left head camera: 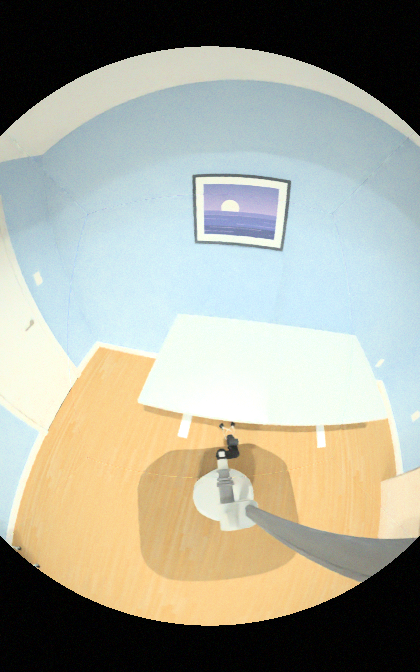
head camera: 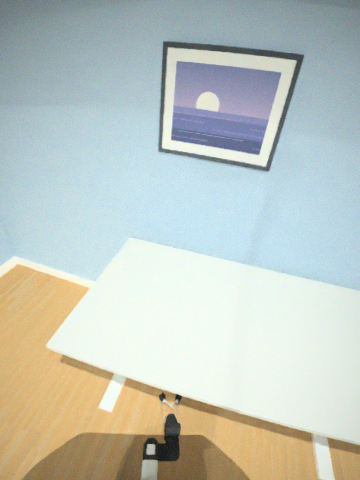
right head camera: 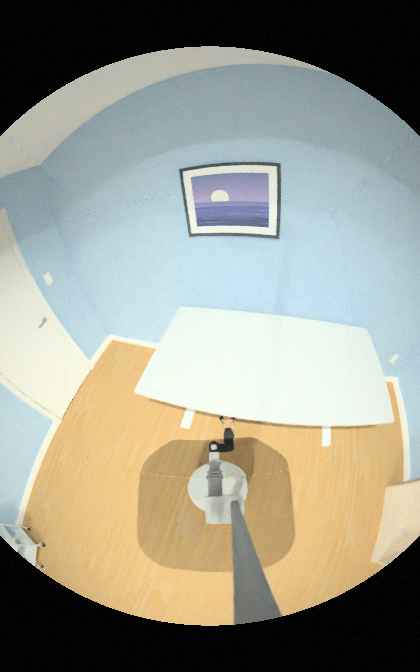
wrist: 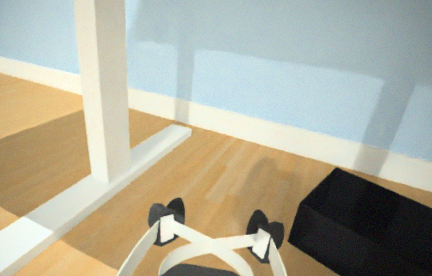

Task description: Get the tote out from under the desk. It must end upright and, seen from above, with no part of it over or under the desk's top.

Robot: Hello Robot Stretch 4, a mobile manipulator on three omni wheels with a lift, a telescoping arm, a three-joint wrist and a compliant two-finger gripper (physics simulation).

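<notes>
The black tote shows in part at the lower right of the wrist view, on the floor under the desk near the wall. Its right end is cut off by the view's edge. The white desk top hides it in the head views. My gripper is open and empty, low at the desk's front edge. In the wrist view it is to the left of the tote and apart from it.
The desk's left leg stands on a long white foot, left of the gripper. The right foot sticks out at the front. The blue wall is behind the desk. A beige object is at the far right.
</notes>
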